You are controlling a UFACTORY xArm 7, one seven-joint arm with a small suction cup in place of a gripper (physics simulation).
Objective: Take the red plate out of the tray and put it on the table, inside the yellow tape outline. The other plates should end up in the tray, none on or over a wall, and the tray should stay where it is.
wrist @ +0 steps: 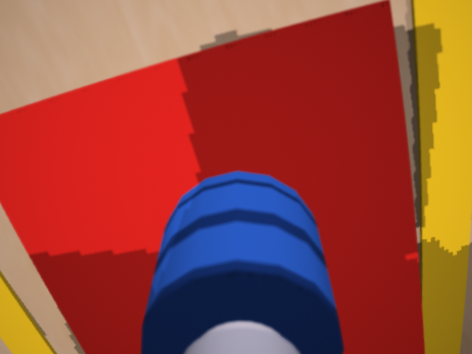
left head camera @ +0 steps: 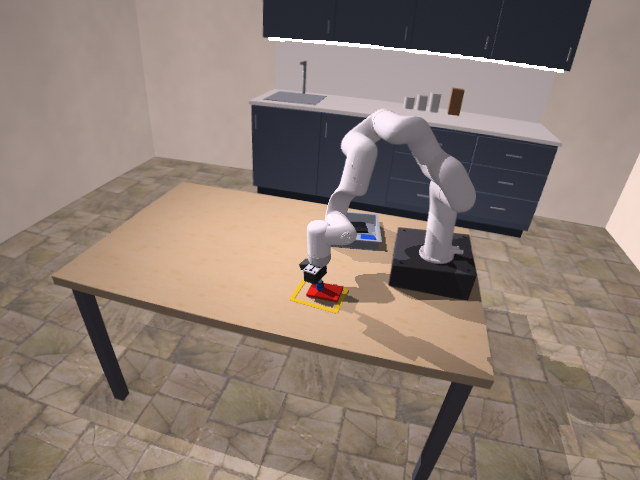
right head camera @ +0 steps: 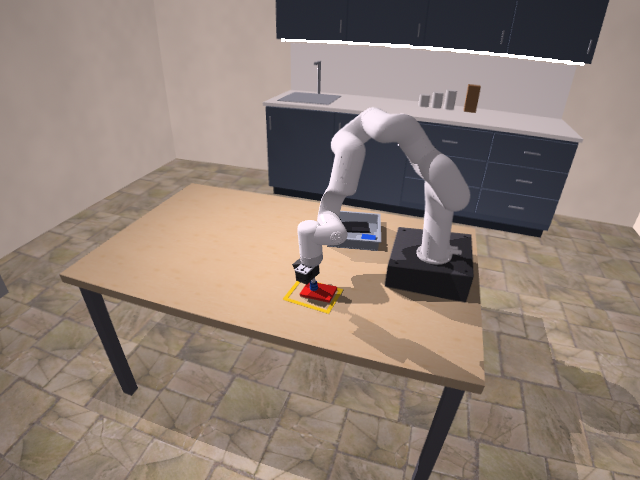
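Pixels of known places: hand, its tool point: (wrist: 241, 221) (left head camera: 320, 290) (right head camera: 314, 290); arm's base, origin of its link: (left head camera: 436, 254) (right head camera: 434, 254).
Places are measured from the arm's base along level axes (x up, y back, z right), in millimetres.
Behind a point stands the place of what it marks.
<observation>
My suction cup (left head camera: 320, 285) (right head camera: 313, 285) (wrist: 240, 225) is shut on the red plate (left head camera: 330, 293) @(x -82, y -356, z -219 mm) (right head camera: 323, 294) @(x -82, y -356, z -224 mm) (wrist: 300, 125) @(x -87, y -413, z -179 mm), touching its top off-centre. The plate looks flat and very low over the table; any small gap below it is hard to tell. The yellow tape outline (left head camera: 312, 305) @(x -102, y -407, z -273 mm) (right head camera: 305, 305) @(x -102, y -405, z -273 mm) (wrist: 452, 125) @(x -102, y -395, z -146 mm) shows around it. In the wrist view, narrow strips of table separate the plate from the tape at left and right. The grey-blue tray (left head camera: 364, 245) @(x -82, y -268, z 122 mm) (right head camera: 364, 245) @(x -82, y -266, z 122 mm) holds a blue plate (left head camera: 368, 237) @(x -90, y -257, z 205 mm) (right head camera: 368, 237) @(x -90, y -260, z 203 mm) and a black plate (left head camera: 359, 227) @(x -91, y -303, z 282 mm) (right head camera: 358, 227) @(x -91, y -316, z 278 mm). The arm hides the tray's left part.
The black robot base (left head camera: 431, 276) @(x -27, y -19, z -107 mm) (right head camera: 426, 279) @(x -37, y -20, z -108 mm) stands on the table right of the outline. The tray lies behind the outline, near the table's back edge. The arm arches above the table between them. The table's front edge (left head camera: 268, 329) @(x -103, y -516, z -415 mm) (right head camera: 268, 329) @(x -103, y -485, z -411 mm) lies in front of the outline.
</observation>
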